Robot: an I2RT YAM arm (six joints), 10 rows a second.
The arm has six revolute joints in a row. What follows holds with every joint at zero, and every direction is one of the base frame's.
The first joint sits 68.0 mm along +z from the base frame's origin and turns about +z.
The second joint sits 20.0 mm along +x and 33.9 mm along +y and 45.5 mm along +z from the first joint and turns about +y.
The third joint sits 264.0 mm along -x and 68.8 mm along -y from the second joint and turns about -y.
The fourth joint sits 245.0 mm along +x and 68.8 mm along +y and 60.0 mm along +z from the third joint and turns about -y.
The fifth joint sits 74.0 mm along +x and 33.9 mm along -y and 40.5 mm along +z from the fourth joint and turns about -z.
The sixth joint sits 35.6 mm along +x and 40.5 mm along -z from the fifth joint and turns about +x.
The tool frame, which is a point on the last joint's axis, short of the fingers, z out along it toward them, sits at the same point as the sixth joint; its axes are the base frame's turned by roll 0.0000, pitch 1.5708 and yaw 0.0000 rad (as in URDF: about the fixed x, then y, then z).
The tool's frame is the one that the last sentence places.
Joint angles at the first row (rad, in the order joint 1, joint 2, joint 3, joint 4, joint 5, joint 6):
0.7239 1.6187 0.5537 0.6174 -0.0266 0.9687
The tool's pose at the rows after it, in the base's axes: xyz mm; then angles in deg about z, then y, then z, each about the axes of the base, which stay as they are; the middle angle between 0 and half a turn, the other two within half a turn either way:
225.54, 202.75, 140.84, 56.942, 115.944, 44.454
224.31, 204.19, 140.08, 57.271, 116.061, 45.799
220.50, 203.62, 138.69, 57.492, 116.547, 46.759
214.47, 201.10, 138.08, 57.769, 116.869, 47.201
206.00, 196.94, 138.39, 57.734, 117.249, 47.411
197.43, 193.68, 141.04, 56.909, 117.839, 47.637
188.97, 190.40, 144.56, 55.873, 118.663, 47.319
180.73, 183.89, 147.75, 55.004, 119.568, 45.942
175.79, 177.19, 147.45, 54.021, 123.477, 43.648
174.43, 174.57, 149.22, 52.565, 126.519, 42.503
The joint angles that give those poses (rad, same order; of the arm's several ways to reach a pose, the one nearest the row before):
0.7271 1.6343 0.5523 0.6288 -0.0439 0.9725
0.7313 1.6371 0.5522 0.6292 -0.0611 0.9696
0.7373 1.6296 0.5407 0.6243 -0.0705 0.9681
0.7447 1.6088 0.5179 0.6206 -0.0706 0.9724
0.7549 1.5725 0.4862 0.6096 -0.0645 0.9744
0.7687 1.5262 0.4629 0.5766 -0.0555 0.9639
0.7843 1.4741 0.4443 0.5292 -0.0364 0.9552
0.7930 1.4123 0.4199 0.4764 -0.0077 0.9556
0.7931 1.3674 0.4187 0.3642 0.0261 0.9601
0.7916 1.3445 0.4361 0.2705 0.0400 0.9471

